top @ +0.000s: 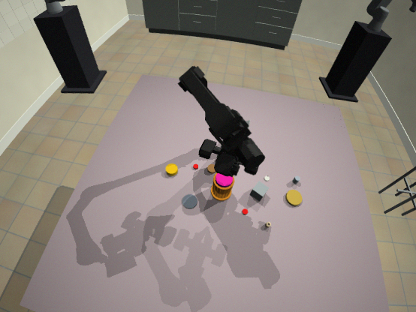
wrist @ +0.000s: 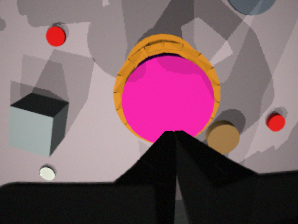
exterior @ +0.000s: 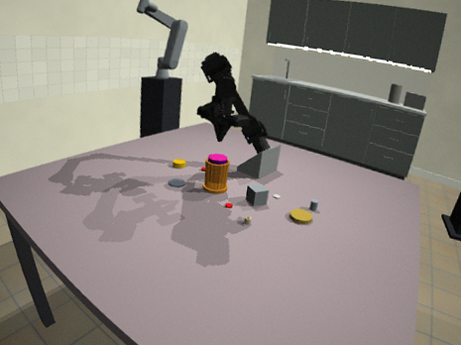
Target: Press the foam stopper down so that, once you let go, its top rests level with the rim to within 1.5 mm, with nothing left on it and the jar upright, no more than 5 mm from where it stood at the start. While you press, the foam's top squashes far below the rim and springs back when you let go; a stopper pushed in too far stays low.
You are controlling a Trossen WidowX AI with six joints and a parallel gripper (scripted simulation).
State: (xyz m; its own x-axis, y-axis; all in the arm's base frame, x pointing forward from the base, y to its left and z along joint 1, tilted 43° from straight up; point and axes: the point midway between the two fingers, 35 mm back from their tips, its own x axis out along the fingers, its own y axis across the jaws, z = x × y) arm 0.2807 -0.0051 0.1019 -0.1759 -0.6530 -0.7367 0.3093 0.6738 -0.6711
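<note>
The magenta foam stopper is 10 cm below my hand. Also, from my hand: grey cube 15 cm to the left, 18 cm below; then red button 8 cm ahead, 10 cm to the left, 20 cm below; then brown disc 10 cm behind, 4 cm to the right, 20 cm below.
</note>
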